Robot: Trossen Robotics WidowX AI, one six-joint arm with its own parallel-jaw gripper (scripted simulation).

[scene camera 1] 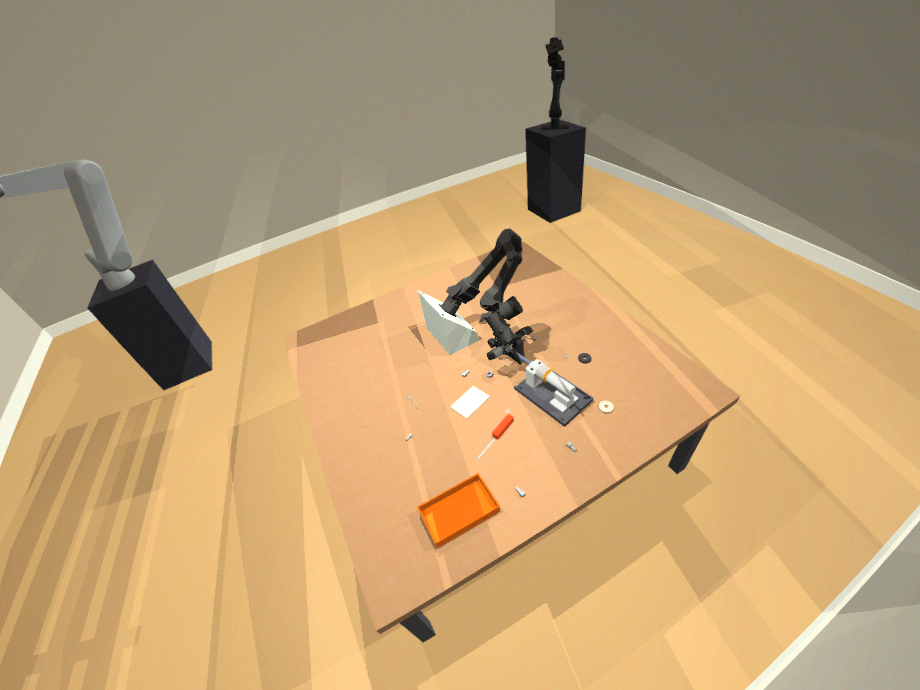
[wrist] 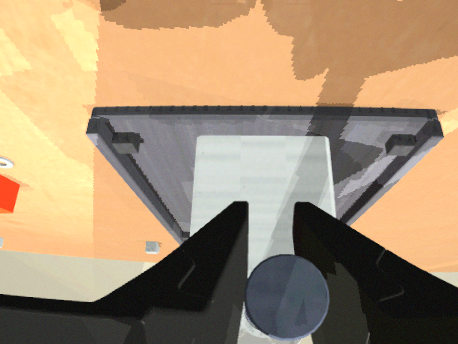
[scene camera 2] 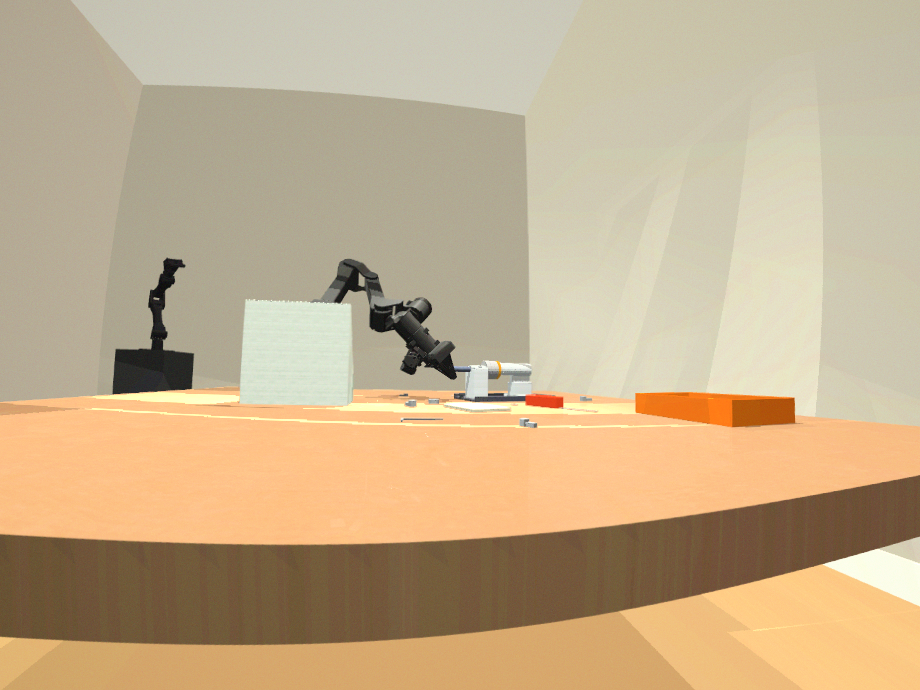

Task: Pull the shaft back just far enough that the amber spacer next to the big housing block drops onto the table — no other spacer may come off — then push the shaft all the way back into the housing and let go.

Scene:
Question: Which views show my gripper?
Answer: Scene camera 1, the wrist view and scene camera 2: all of them.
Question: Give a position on an orange tray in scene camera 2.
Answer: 738,410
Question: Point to an orange tray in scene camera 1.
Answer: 450,514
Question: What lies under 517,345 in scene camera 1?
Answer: My gripper.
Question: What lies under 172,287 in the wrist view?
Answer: My gripper.

